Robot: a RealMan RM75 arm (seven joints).
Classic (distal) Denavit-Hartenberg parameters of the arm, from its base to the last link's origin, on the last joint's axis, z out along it. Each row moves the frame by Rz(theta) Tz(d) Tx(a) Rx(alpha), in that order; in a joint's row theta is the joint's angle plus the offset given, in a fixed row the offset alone. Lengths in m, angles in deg.
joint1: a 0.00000; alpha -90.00; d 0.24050; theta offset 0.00
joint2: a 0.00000; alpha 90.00; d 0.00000; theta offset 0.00
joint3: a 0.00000; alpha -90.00; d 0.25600; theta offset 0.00
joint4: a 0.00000; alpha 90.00; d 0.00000; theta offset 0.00
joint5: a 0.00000; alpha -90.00; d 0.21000; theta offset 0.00
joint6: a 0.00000; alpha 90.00; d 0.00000; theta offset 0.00
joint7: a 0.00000; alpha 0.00; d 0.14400; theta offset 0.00
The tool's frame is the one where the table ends.
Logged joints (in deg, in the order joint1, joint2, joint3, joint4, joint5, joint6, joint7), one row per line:
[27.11 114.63 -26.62 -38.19 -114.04 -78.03 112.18]
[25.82 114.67 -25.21 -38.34 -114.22 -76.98 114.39]
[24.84 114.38 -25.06 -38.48 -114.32 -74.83 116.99]
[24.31 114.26 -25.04 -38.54 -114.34 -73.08 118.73]
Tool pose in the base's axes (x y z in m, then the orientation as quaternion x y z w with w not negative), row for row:
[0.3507 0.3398 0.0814 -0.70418 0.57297 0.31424 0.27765]
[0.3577 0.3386 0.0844 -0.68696 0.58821 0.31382 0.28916]
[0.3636 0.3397 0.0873 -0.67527 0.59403 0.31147 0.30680]
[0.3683 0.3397 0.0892 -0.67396 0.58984 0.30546 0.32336]
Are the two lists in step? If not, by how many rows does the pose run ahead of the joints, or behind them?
The pose runs 2 rows ahead of the joints: the pose in row i belongs to the joints in row i + 2.
